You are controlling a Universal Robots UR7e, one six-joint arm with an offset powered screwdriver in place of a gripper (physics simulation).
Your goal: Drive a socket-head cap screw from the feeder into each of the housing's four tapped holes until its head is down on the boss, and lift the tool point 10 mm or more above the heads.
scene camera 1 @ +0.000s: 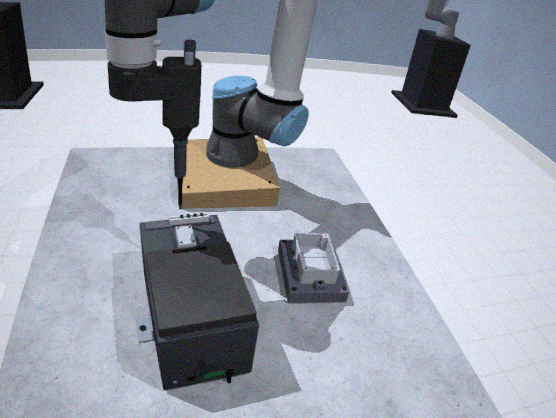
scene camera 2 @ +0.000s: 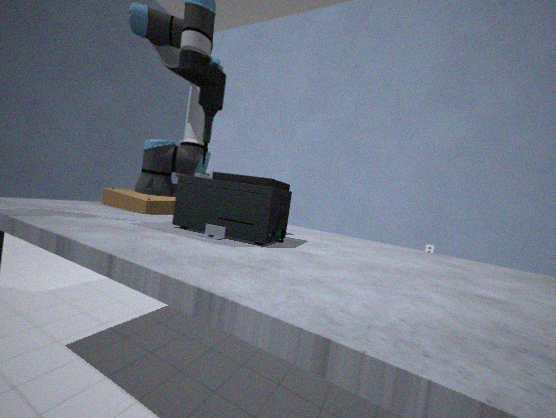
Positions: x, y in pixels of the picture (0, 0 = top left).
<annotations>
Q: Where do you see a dark cover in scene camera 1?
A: At 192, 291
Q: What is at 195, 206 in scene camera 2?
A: A dark screw feeder.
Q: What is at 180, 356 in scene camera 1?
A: A dark screw feeder.
</annotations>
